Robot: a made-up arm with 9 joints.
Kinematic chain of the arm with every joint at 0, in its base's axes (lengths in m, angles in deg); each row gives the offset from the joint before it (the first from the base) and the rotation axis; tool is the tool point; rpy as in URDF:
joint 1: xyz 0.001 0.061 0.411 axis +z
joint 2: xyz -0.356 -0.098 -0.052 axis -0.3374 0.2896 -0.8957
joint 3: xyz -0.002 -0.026 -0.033 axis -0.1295 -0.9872 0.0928
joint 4: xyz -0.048 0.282 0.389 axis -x
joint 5: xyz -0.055 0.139 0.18 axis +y
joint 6: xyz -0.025 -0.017 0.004 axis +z
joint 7: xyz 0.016 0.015 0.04 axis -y
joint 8: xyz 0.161 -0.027 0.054 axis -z
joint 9: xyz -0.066 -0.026 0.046 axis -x
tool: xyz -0.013 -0.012 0.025 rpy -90 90 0
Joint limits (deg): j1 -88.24..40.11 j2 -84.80..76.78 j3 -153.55..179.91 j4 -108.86..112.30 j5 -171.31..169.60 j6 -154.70..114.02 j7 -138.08..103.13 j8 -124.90..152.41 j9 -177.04..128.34
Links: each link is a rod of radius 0.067 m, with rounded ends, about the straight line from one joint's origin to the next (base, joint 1, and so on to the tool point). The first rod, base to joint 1, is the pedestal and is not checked.
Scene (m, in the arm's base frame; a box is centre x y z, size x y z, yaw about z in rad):
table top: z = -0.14
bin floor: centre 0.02 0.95 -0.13 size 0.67 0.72 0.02 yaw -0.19
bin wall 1: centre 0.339 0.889 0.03 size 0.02 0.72 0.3 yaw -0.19
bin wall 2: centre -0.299 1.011 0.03 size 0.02 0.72 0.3 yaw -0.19
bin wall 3: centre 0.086 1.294 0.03 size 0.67 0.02 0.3 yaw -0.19
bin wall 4: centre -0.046 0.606 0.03 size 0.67 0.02 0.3 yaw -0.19
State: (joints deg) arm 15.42 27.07 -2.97 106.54 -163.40 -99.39 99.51 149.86 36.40
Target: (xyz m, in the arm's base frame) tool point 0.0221 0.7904 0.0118
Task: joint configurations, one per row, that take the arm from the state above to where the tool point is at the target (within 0.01 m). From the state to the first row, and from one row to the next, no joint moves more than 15 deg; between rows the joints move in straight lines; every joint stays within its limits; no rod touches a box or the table.
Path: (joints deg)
1: 3.32 28.55 1.94 97.94 -154.81 -104.81 98.40 149.24 35.74
2: -8.78 30.04 6.84 89.33 -146.22 -110.22 97.29 148.63 35.08
3: -20.87 31.52 11.75 80.73 -137.64 -115.64 96.19 148.01 34.42
4: -32.97 33.00 16.65 72.12 -129.05 -121.05 95.08 147.40 33.76
5: -45.07 34.48 21.56 63.52 -120.46 -126.47 93.97 146.78 33.11
6: -47.05 33.36 34.74 64.49 -117.29 -125.63 97.02 147.71 33.20
7: -49.03 32.23 47.92 65.47 -114.11 -124.80 100.08 148.64 33.30
8: -51.01 31.10 61.11 66.45 -110.94 -123.97 103.13 149.57 33.40

